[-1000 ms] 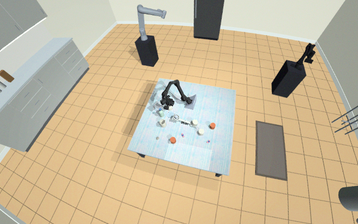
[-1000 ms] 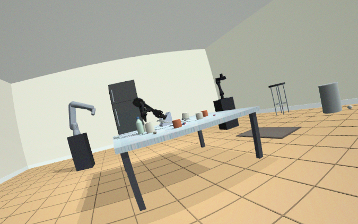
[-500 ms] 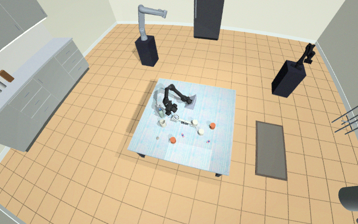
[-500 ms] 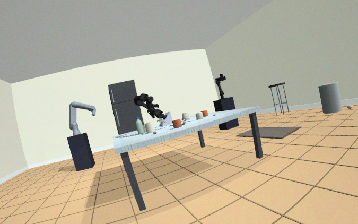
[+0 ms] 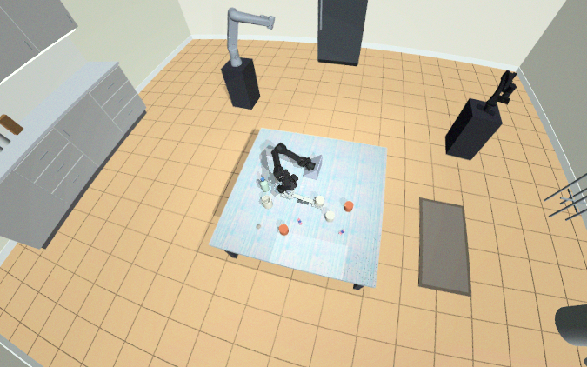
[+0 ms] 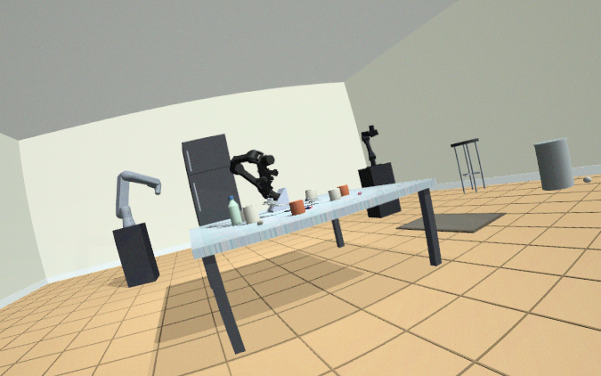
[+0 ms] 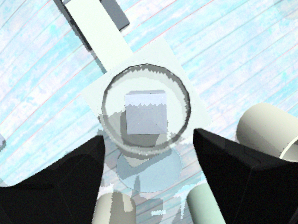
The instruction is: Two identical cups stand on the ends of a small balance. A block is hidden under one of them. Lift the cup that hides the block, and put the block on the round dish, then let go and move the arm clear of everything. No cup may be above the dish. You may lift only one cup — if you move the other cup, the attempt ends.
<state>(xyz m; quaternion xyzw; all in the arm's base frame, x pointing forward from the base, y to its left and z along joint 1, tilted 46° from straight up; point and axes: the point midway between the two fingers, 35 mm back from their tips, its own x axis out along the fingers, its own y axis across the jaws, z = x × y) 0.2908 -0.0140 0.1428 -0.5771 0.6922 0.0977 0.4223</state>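
Right now my gripper tip is 6 cm past the round pale blue dish, 11 cm to the left of it and 13 cm above it. Round my gripper tip: pale green bottle (1 cm behind, 22 cm to the right, 2 cm below); cream mug (12 cm ahead, 15 cm to the right, 9 cm below); balance (12 cm to the left, 9 cm below).
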